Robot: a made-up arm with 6 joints. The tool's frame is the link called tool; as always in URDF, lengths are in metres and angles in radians.
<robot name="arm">
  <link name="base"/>
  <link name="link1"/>
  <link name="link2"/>
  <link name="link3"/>
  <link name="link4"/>
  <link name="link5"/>
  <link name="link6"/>
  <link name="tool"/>
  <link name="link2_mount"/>
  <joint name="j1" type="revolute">
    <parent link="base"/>
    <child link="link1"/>
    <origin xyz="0 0 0.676" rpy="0 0 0"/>
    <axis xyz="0 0 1"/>
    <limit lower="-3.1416" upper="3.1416"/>
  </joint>
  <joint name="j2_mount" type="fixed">
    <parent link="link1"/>
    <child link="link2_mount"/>
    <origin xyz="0.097 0 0" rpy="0 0 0"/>
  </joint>
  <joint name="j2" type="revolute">
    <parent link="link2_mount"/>
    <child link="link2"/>
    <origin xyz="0.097 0 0" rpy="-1.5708 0 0"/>
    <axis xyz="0 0 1"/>
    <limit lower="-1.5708" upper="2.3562"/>
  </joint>
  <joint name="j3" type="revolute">
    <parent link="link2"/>
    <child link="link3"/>
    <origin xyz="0 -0.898 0" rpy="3.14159 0 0"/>
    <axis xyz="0 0 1"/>
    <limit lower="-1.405" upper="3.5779"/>
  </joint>
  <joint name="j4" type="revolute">
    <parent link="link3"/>
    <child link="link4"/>
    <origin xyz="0 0.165 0" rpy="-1.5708 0 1.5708"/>
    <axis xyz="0 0 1"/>
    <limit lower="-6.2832" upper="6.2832"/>
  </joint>
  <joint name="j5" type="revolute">
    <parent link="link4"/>
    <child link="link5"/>
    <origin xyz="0 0 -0.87" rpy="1.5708 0 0"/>
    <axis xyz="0 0 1"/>
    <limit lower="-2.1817" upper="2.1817"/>
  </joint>
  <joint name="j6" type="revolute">
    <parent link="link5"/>
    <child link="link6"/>
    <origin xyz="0 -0.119 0" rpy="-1.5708 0 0"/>
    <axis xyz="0 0 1"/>
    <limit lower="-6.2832" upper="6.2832"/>
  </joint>
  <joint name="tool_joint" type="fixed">
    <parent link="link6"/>
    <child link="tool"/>
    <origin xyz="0 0 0" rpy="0 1.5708 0"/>
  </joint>
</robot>
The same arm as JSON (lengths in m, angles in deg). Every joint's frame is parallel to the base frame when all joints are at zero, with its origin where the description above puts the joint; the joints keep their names.
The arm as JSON. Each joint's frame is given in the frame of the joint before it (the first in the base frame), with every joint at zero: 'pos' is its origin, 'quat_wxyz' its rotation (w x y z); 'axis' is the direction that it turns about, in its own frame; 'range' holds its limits. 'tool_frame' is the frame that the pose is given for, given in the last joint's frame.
{"length_unit": "m", "angle_unit": "deg", "joints": [{"joint": "j1", "pos": [0.0, 0.0, 0.676], "quat_wxyz": [1.0, 0.0, 0.0, 0.0], "axis": "+z", "range": [-180.0, 180.0]}, {"joint": "j2", "pos": [0.194, 0.0, 0.0], "quat_wxyz": [1.0, 0.0, 0.0, 0.0], "axis": "+y", "range": [-90.0, 135.0]}, {"joint": "j3", "pos": [0.0, 0.0, 0.898], "quat_wxyz": [1.0, 0.0, 0.0, 0.0], "axis": "-y", "range": [-80.5, 205.0]}, {"joint": "j4", "pos": [0.0, 0.0, 0.165], "quat_wxyz": [1.0, 0.0, 0.0, 0.0], "axis": "-x", "range": [-360.0, 360.0]}, {"joint": "j5", "pos": [0.87, 0.0, 0.0], "quat_wxyz": [1.0, 0.0, 0.0, 0.0], "axis": "-y", "range": [-125.0, 125.0]}, {"joint": "j6", "pos": [0.119, 0.0, 0.0], "quat_wxyz": [1.0, 0.0, 0.0, 0.0], "axis": "-x", "range": [-360.0, 360.0]}], "tool_frame": {"pos": [0.0, 0.0, 0.0], "quat_wxyz": [1.0, -0.000003, 0.0, -0.000002]}}
